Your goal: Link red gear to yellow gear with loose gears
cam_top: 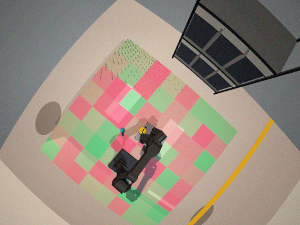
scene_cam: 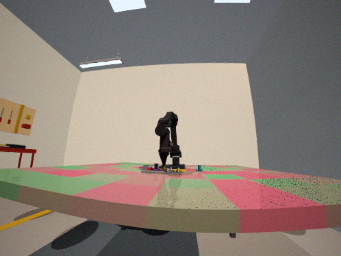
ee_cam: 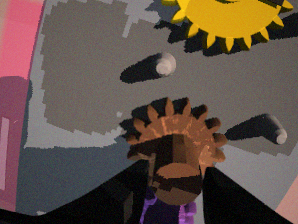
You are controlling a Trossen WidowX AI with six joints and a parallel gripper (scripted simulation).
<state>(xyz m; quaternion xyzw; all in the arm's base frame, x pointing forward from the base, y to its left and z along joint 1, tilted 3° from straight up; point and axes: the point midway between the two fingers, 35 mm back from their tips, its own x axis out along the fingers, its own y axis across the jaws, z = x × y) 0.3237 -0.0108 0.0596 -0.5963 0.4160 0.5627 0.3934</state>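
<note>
Now: gripper tip 1 cm above the brown gear. Round my gripper tip: purple gear (4 cm to the right, 1 cm below, 1 cm ahead); then yellow gear (8 cm to the left, 2 cm below, 1 cm behind); then red gear (8 cm to the right, 2 cm below).
</note>
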